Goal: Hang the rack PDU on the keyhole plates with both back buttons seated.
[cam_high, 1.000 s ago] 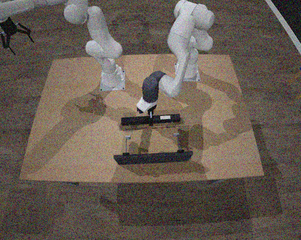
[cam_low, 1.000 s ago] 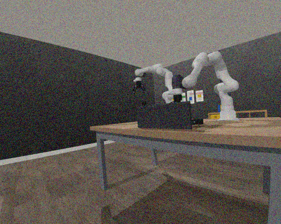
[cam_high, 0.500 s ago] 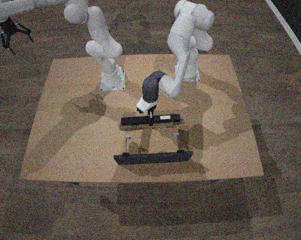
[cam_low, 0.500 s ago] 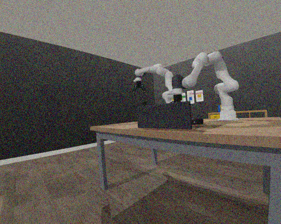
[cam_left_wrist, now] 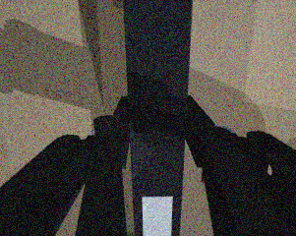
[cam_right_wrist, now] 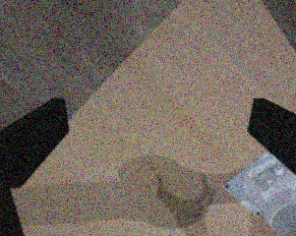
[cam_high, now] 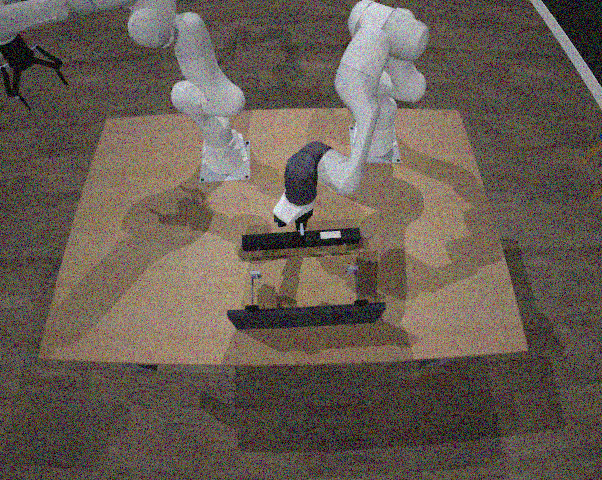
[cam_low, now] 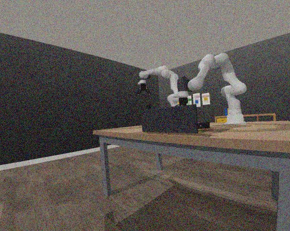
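Right now the rack PDU is 1 cm ahead of my left hand, 1 cm to the right of it and 2 cm below it. From my left hand the other things lie so: dark upright panel (29 cm ahead, 2 cm to the right, 3 cm above).
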